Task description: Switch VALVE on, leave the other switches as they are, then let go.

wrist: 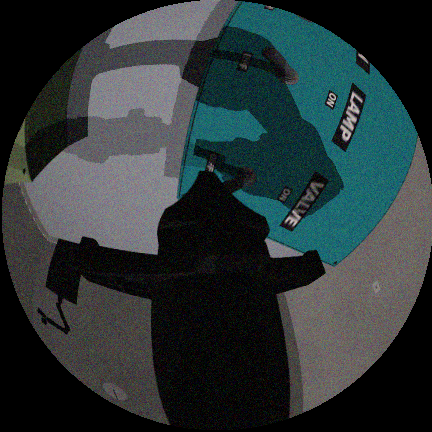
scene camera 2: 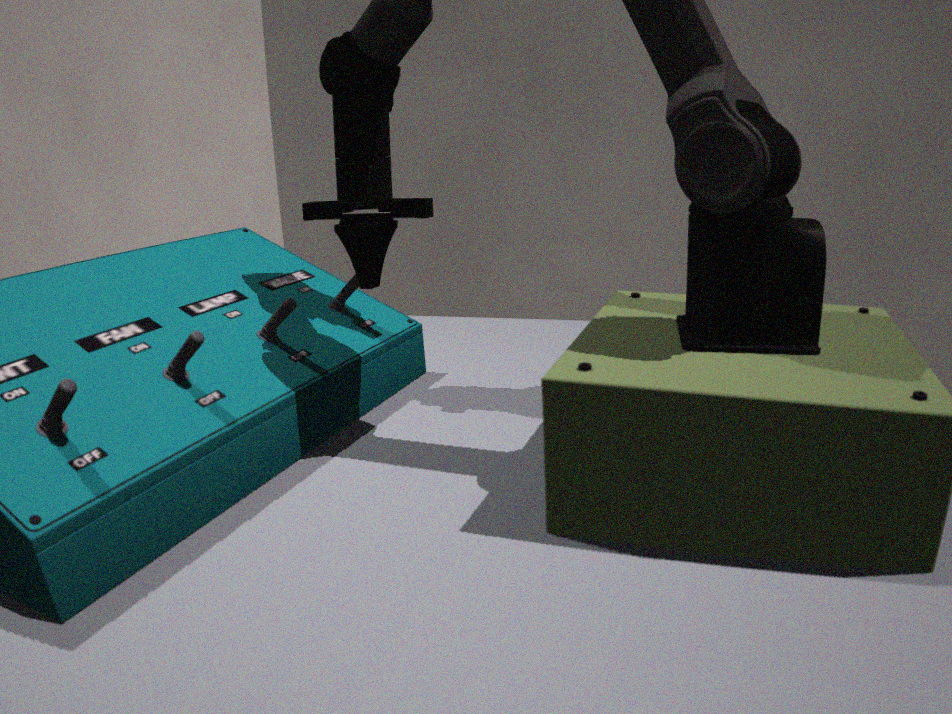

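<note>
The VALVE switch's dark lever (scene camera 2: 347,294) (wrist: 239,181) stands at the far end of the teal panel (scene camera 2: 138,268) (wrist: 390,145), leaning toward its OFF side. The VALVE label (scene camera 2: 287,278) (wrist: 304,202) is beyond it, partly in shadow. My gripper (scene camera 2: 370,282) (wrist: 204,180) is shut, with its fingertips pointing down at the lever's upper end, on the OFF side. The fingers hide part of the lever in the wrist view; whether they touch it I cannot tell. The LAMP lever (scene camera 2: 278,319) (wrist: 280,65) and the FAN lever (scene camera 2: 184,358) lean toward OFF.
Another lever (scene camera 2: 58,411), under a label ending in NT, stands at the near end of the panel and leans toward OFF. A green block (scene camera 2: 738,468) carries the arm's base on the right. Walls stand behind the panel. The arm's shadow crosses the panel and table.
</note>
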